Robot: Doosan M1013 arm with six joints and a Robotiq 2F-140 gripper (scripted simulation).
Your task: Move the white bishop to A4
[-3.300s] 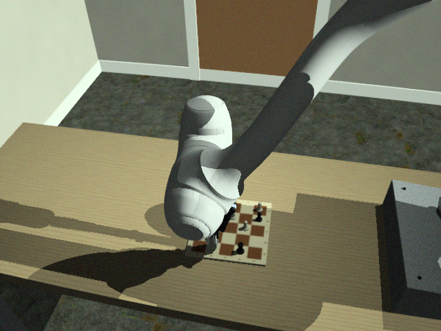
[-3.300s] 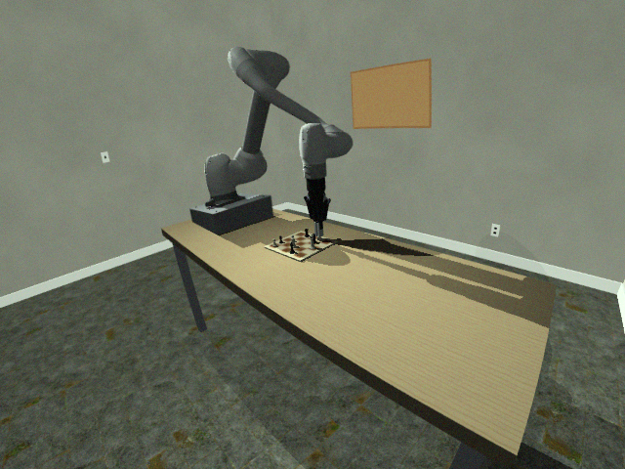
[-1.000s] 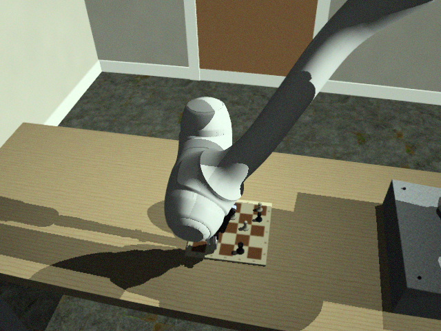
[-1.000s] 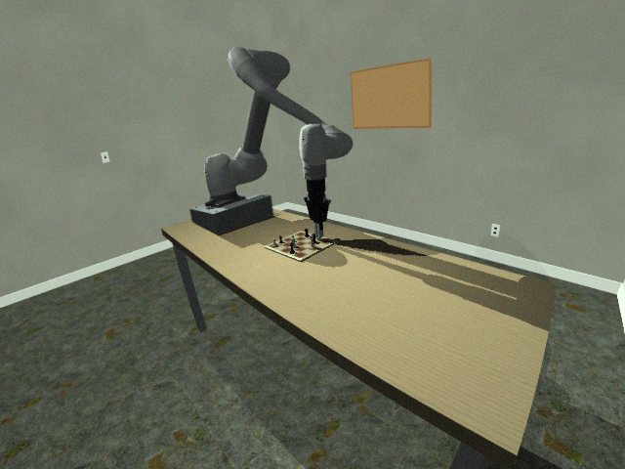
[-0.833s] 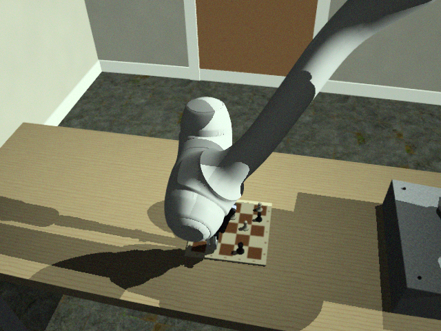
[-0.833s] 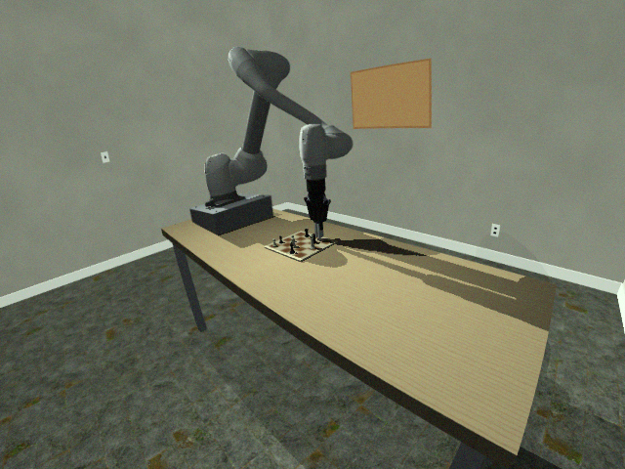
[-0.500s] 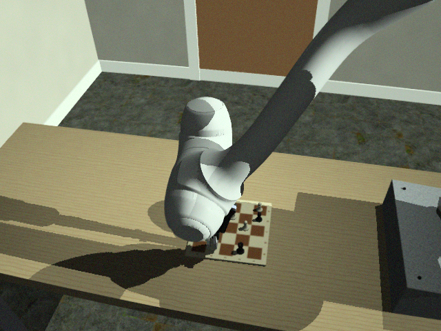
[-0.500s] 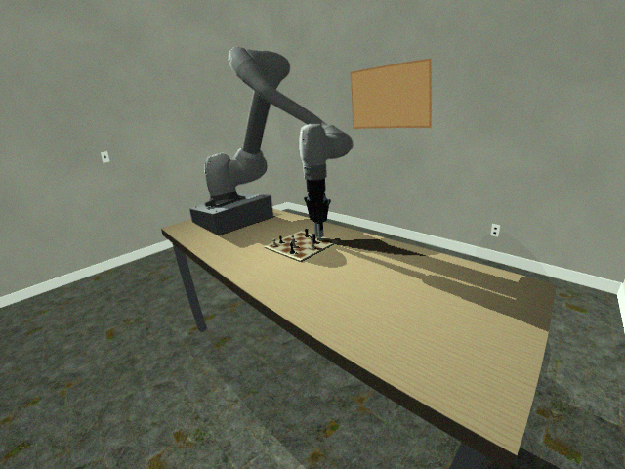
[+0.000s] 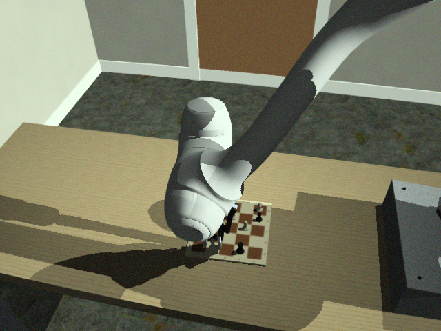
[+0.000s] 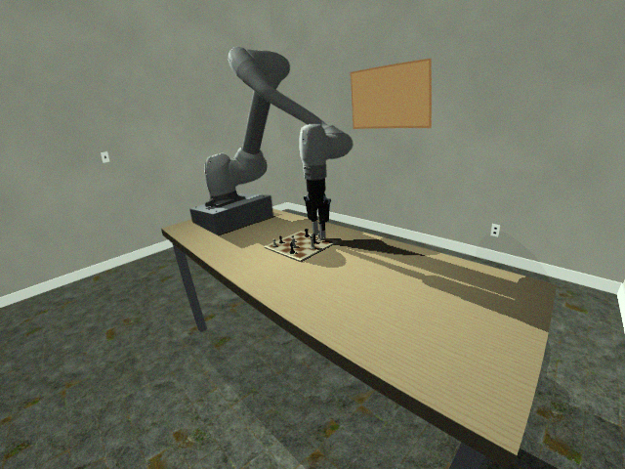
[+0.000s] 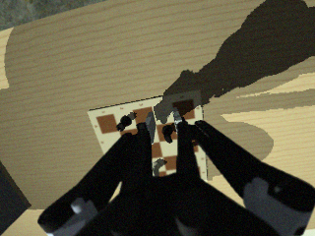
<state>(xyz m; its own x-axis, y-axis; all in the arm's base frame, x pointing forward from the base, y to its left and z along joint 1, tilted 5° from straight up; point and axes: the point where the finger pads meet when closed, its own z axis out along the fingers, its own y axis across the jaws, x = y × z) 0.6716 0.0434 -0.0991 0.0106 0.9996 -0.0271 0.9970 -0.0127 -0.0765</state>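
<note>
My hand is 30 mm above the white bishop. Round my hand: chessboard 40 mm behind, 80 mm to the right, 50 mm below; black pawn 120 mm behind, 120 mm to the right, 30 mm below.
</note>
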